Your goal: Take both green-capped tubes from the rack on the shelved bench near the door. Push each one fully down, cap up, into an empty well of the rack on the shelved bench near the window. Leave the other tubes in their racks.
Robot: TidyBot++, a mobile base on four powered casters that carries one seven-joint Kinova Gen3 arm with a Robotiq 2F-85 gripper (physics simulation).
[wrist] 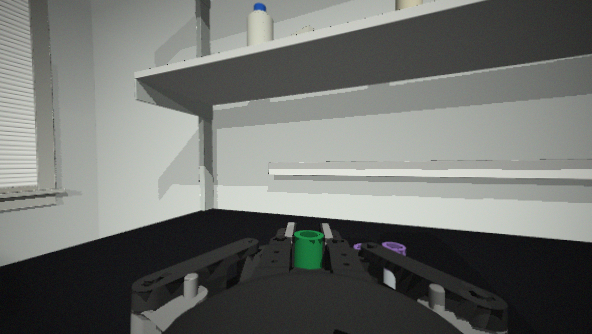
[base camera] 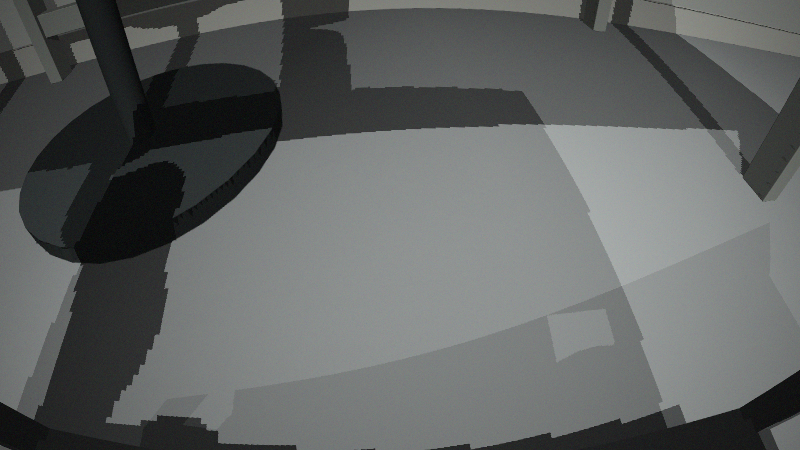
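Observation:
In the wrist view my gripper (wrist: 307,235) is shut on a green-capped tube (wrist: 309,250). The green cap is upright between the fingers, and the tube's body below it is hidden by the gripper. Two purple-capped tubes (wrist: 394,248) show partly, to the right of the fingers and behind the right finger linkage. A pale piece of a tube shows through that linkage. The rack and its wells are hidden. The black bench top (wrist: 150,240) lies under and behind the gripper.
A shelf (wrist: 325,65) crosses above the bench and carries a white bottle with a blue cap (wrist: 260,29). A rail (wrist: 425,171) runs along the wall. A window blind (wrist: 17,100) is at the left. In the base view a round stool base (base camera: 223,184) and bench legs (base camera: 774,151) stand on the floor.

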